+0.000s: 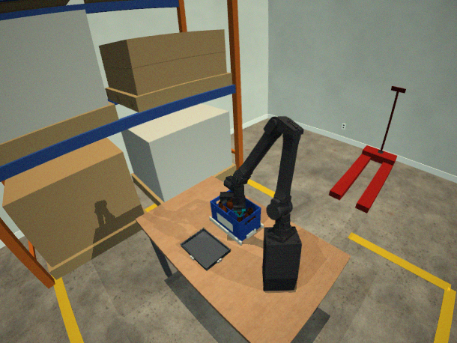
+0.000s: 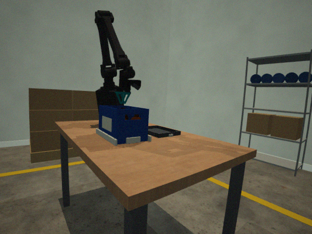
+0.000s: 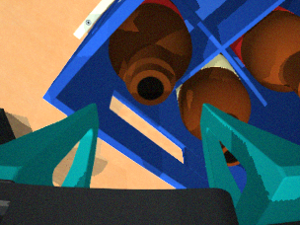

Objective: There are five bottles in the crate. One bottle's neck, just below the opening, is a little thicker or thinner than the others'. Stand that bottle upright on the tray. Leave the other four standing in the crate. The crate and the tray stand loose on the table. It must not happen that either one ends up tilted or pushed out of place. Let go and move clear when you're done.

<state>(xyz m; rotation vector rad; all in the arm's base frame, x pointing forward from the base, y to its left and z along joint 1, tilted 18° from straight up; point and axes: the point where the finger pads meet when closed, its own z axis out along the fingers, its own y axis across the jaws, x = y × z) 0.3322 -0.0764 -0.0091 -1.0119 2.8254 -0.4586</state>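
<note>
My hand is 80 mm short of the crate, 60 mm to the left of it and 110 mm above it. The rest, counted from my hand: bottle 180 mm ahead, 20 mm to the right, 110 mm below; dark tray 90 mm ahead, 230 mm to the left, 180 mm below.
</note>
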